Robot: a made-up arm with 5 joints.
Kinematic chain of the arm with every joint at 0, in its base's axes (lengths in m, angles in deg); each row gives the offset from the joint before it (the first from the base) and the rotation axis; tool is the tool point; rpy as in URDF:
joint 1: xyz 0 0 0.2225 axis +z
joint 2: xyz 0 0 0 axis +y
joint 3: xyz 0.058 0 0.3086 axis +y
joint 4: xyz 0.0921 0 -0.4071 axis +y
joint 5: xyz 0.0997 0 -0.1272 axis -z
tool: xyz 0 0 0 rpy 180 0 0
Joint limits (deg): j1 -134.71..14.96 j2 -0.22..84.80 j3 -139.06..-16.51 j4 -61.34..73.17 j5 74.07..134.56
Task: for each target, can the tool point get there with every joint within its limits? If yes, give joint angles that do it. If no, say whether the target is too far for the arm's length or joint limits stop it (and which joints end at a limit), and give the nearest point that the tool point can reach.
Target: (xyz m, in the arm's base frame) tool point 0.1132 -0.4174 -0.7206
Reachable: no: too far | nearest point 0.1015 -0.3744 -0.3814 | short by 0.342 m
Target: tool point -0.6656 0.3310 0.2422
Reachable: no: joint limits stop it (at a limit: joint 2, joint 3, joint 4) | nearest point -0.1691 0.0841 -0.0061 | short by 0.608 m
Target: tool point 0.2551 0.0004 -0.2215
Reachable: yes | joints 0.10 57.14 -32.69 -4.02 94.85
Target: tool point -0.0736 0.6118 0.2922
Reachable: no: joint limits stop it (at a limit: joint 2, joint 3, joint 4) | nearest point -0.0226 0.1875 -0.0061 | short by 0.521 m
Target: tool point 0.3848 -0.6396 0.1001
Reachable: yes | joints -58.97 64.95 -99.09 -49.39 92.68
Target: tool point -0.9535 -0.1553 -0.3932
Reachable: no: too far | nearest point -0.4743 -0.4792 -0.2595 | short by 0.594 m
